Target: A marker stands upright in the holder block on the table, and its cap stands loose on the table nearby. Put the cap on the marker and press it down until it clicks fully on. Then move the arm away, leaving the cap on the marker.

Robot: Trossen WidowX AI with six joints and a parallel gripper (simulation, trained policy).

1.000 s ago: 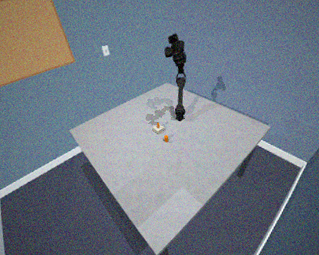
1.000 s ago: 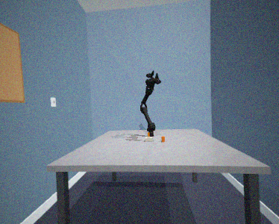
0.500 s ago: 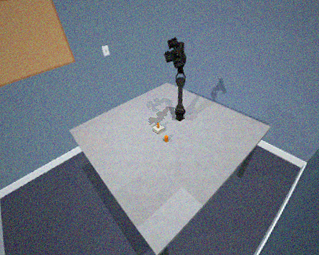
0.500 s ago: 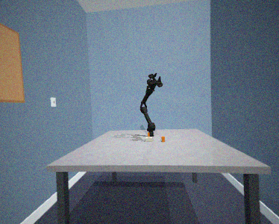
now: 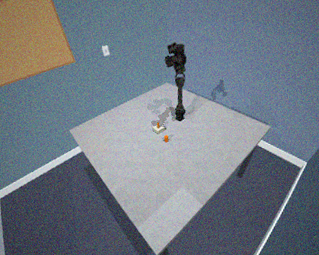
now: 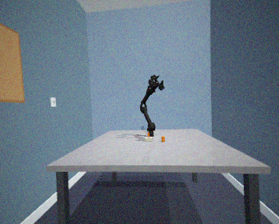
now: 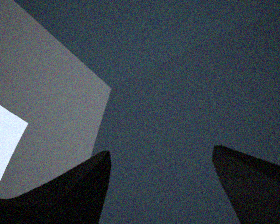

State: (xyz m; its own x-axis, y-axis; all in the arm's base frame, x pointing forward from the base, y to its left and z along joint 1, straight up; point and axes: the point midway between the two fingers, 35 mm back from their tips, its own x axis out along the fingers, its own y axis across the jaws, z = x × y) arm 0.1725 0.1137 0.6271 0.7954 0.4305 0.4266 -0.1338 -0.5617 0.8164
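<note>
Now: the orange cap 90 mm ahead of my gripper tip, 10 mm to the right of it and 620 mm below it. From my gripper tip the other things lie so: holder block: 50 mm ahead, 150 mm to the right, 620 mm below.
</note>
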